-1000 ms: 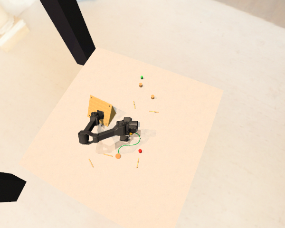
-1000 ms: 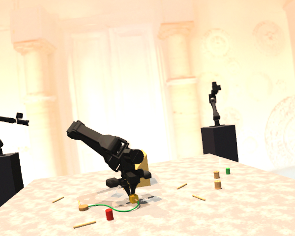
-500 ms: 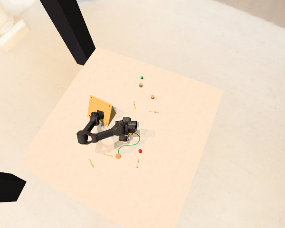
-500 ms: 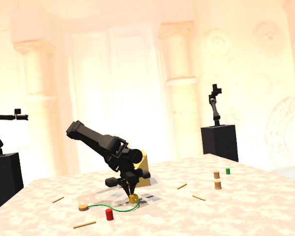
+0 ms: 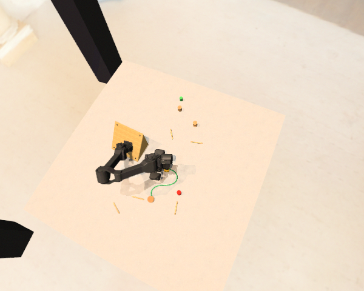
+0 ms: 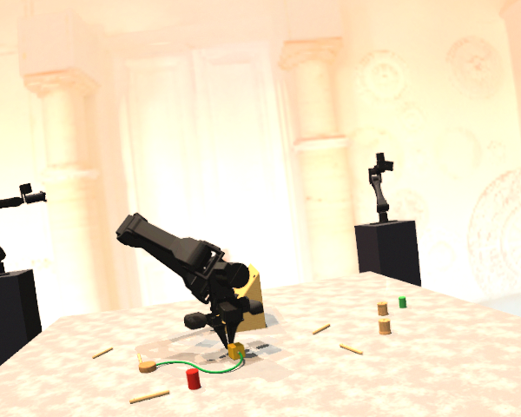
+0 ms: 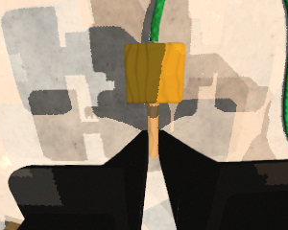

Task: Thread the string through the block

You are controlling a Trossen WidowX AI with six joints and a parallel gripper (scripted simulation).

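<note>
Now: gripper tip 4 cm short of the yellow block, 1 cm to the right of it and 1 cm below it. Also, from my gripper tip: red cylinder 17 cm ahead, 10 cm to the right, 1 cm above; then round wooden button 2 cm ahead, 20 cm to the right; then thin wooden stick 4 cm ahead, 1 cm to the left, 1 cm above.
</note>
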